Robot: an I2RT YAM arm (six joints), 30 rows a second.
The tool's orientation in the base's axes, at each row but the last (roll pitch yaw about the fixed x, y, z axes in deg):
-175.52 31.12 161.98
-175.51 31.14 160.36
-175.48 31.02 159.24
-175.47 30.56 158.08
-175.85 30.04 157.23
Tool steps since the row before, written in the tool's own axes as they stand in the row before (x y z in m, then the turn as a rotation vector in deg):
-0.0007 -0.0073 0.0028 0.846 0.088 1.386
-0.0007 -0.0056 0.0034 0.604 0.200 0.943
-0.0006 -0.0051 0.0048 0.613 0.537 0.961
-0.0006 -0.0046 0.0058 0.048 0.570 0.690
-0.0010 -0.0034 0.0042 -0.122 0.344 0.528
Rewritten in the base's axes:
-0.0007 -0.0077 -0.0015 -0.013 -0.017 -1.626
0.0000 -0.0062 -0.0022 0.021 0.126 -1.130
0.0007 -0.0061 -0.0034 0.154 0.433 -1.173
0.0012 -0.0059 -0.0044 0.499 0.353 -0.655
0.0012 -0.0045 -0.0029 0.470 0.133 -0.416

